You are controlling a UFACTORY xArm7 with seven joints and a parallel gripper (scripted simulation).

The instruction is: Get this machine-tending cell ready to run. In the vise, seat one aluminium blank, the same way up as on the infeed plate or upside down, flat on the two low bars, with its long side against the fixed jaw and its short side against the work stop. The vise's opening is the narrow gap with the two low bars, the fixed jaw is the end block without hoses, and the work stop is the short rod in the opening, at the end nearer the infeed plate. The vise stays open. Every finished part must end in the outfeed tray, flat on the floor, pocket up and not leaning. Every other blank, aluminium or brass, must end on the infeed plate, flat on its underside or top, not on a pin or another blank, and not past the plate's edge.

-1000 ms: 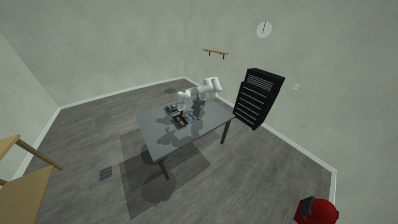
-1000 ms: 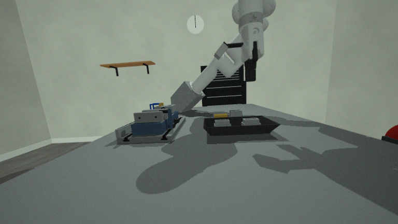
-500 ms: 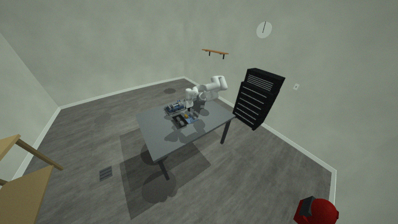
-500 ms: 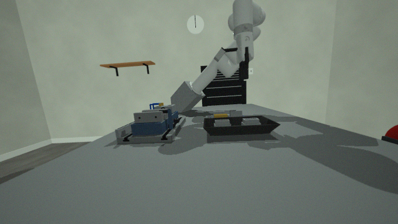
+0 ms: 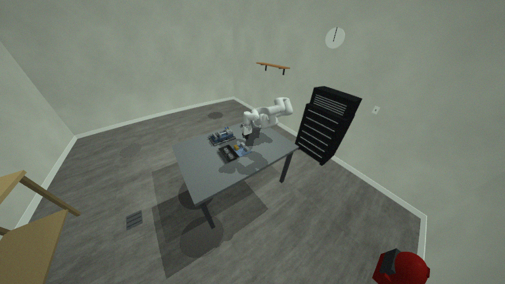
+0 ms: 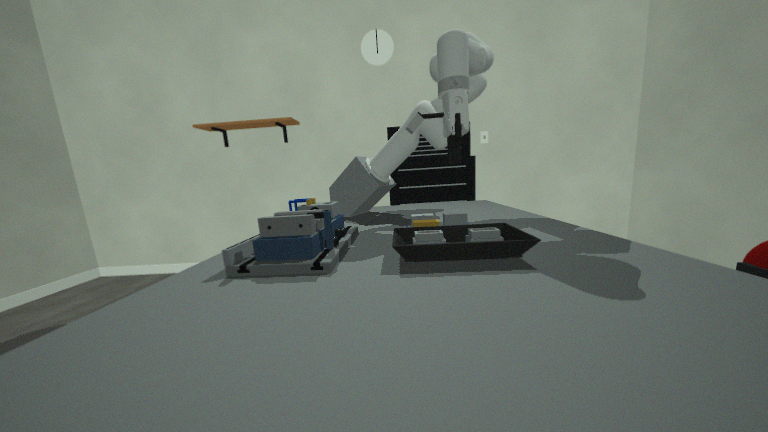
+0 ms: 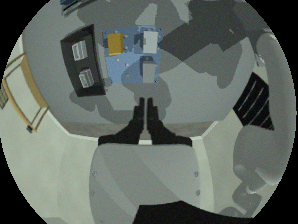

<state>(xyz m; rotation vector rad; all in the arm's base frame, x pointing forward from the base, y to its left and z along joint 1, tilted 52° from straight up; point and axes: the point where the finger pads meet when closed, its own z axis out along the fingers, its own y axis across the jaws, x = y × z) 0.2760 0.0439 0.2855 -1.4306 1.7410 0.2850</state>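
The grey aluminium blank lies 17 cm below my hand and 1 cm behind it. The rest, counted from my hand: vise (36 cm to the right, 16 cm below, 13 cm ahead); brass blank (17 cm below, 9 cm to the right, 8 cm ahead).
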